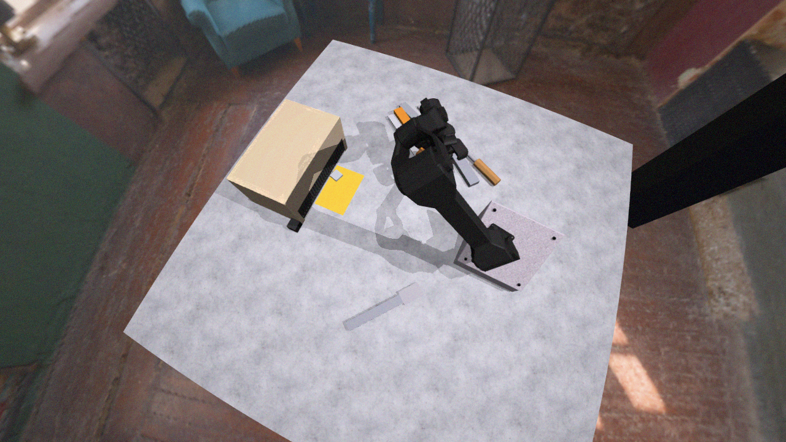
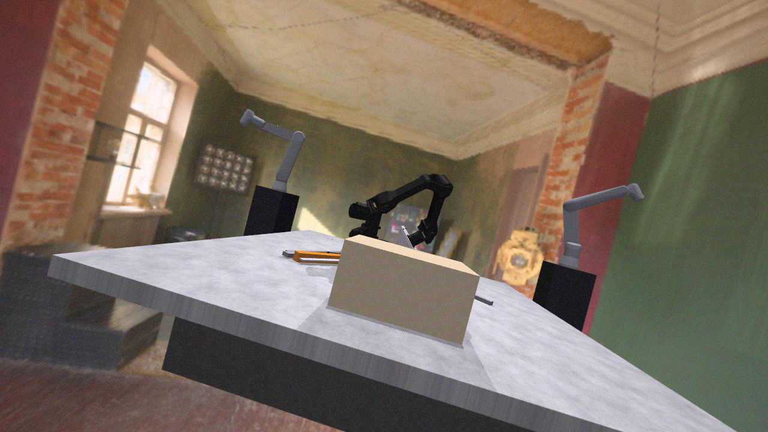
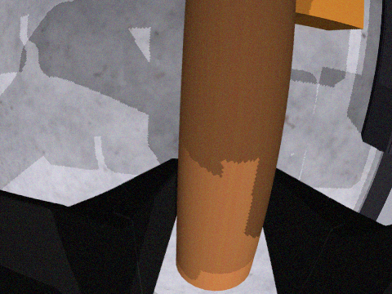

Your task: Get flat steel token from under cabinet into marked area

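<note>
Now: gripper tip 4 cm short of the black-handled tool, 13 cm to the left of it and 1 cm above it. Also, from my gripper tip: flat grey token: 26 cm ahead, 15 cm to the left, 2 cm below; grey bar: 6 cm behind, 9 cm to the right, 2 cm below; orange bar: 13 cm ahead, 11 cm to the right, 1 cm below.
</note>
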